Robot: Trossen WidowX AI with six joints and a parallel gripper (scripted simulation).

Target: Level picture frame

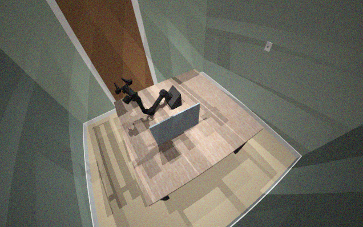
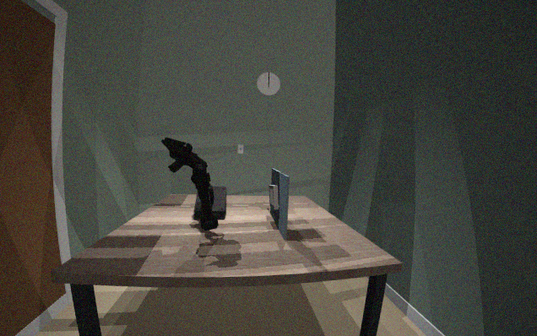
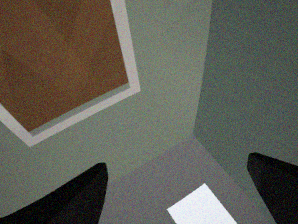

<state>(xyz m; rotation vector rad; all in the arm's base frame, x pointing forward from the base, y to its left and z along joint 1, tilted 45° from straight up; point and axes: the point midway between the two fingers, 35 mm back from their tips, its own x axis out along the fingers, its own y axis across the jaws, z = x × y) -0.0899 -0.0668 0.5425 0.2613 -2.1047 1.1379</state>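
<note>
The picture frame lies 520 mm ahead of my gripper tip, 310 mm to the left of it and 300 mm below it. Also, from my gripper tip: blue-grey wall panel: 530 mm ahead, 310 mm to the left, 310 mm below.
</note>
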